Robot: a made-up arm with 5 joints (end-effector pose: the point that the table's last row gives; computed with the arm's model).
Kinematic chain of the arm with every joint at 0, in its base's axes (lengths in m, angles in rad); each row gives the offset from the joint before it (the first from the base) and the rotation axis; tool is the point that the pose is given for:
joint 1: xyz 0 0 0.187 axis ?
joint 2: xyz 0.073 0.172 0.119 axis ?
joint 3: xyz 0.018 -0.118 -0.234 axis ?
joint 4: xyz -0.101 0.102 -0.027 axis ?
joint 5: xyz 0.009 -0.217 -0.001 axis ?
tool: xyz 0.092 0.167 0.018
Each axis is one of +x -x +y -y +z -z.
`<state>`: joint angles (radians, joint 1 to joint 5).
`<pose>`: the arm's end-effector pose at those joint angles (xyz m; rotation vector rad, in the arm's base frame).
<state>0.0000 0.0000 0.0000 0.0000 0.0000</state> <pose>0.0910 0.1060 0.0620 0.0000 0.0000 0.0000</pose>
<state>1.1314 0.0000 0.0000 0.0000 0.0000</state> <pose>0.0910 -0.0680 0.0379 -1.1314 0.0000 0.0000</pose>
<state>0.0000 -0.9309 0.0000 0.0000 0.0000</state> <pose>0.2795 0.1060 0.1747 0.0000 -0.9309 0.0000</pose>
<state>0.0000 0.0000 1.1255 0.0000 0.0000</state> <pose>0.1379 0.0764 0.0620 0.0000 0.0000 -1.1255</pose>
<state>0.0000 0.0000 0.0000 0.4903 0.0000</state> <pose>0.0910 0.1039 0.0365 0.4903 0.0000 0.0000</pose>
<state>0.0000 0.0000 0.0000 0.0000 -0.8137</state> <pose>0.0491 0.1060 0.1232 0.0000 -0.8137 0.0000</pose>
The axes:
joint 1: -x
joint 2: +y
joint 3: -z
joint 4: +x
joint 5: +y

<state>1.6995 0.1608 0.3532 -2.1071 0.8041</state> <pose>0.0737 -0.0903 0.0628 2.0412 0.0691 1.3054</pose>
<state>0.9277 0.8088 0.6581 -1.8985 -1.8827</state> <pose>-0.0808 0.1215 -0.0870 -1.5021 0.6791 1.6772</pose>
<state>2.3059 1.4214 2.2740 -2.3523 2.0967</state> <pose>-0.0647 -0.1092 0.1510 -1.5880 0.9779 0.4393</pose>
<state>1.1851 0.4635 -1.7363 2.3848 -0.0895</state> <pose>-0.1576 -0.0957 0.1135 1.2004 1.6677 -0.8031</pose>
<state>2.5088 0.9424 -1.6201 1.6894 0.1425</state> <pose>-0.2293 -0.0373 0.1525 0.2240 1.0122 -1.3330</pose>
